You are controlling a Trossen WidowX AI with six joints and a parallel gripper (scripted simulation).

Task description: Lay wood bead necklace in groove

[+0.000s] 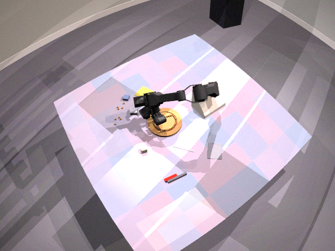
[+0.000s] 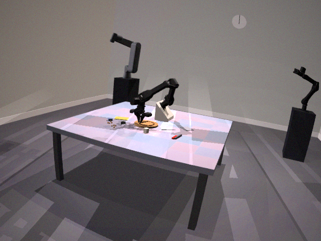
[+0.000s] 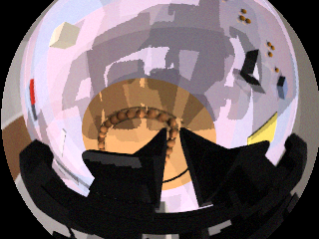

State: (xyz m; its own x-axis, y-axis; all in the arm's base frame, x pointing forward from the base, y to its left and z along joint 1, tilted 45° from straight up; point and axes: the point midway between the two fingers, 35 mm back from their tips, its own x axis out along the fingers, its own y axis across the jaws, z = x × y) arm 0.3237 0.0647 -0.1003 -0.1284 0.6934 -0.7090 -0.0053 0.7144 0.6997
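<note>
The round bead board lies 40 mm behind my gripper tip, 40 mm to the left of it and 10 mm below it. Also, from my gripper tip: cream cube 140 mm ahead, 150 mm to the left; white block 80 mm ahead, 120 mm to the right; yellow sheet 40 mm behind, 220 mm to the right, 10 mm below.
</note>
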